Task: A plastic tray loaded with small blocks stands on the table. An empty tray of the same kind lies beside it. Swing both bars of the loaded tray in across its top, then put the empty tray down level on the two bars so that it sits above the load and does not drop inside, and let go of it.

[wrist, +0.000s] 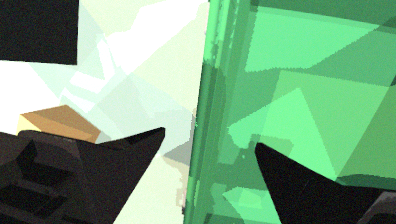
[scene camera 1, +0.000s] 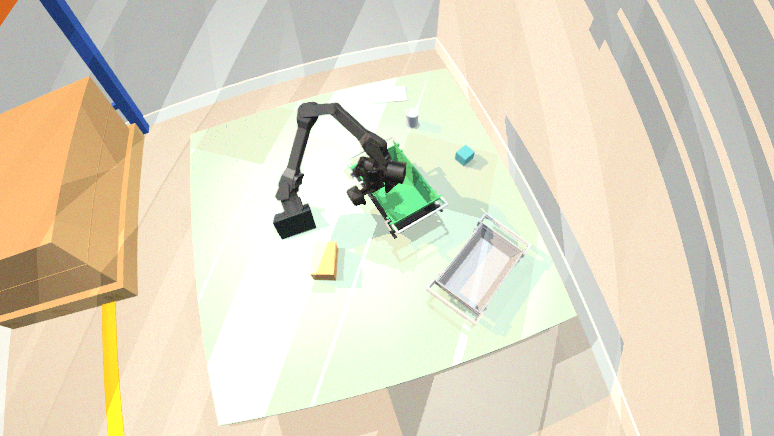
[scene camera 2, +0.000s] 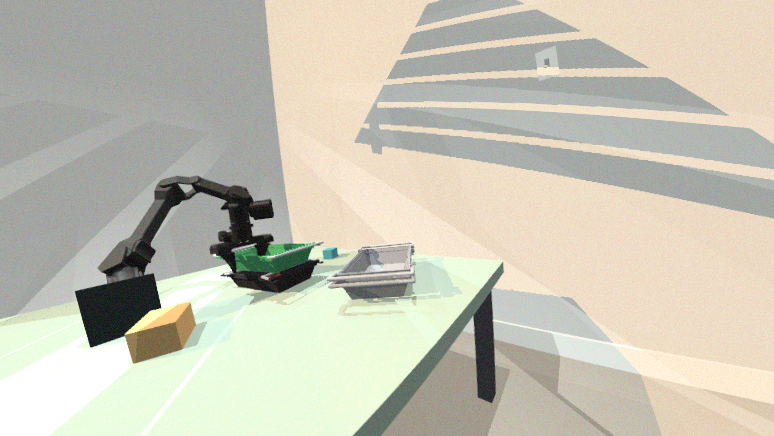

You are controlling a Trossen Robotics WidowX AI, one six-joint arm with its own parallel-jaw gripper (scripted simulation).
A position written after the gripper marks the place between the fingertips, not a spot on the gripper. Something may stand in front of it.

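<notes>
There's a green tray, and it shows at (scene camera 1: 404,200), at (scene camera 2: 246,260) and at (wrist: 309,86). A tan block is there too: you get the block at (scene camera 2: 162,331), at (scene camera 1: 324,263) and at (wrist: 62,120). As for the gripper, it's at (scene camera 2: 248,268), at (scene camera 1: 375,198) and at (wrist: 209,139).
</notes>
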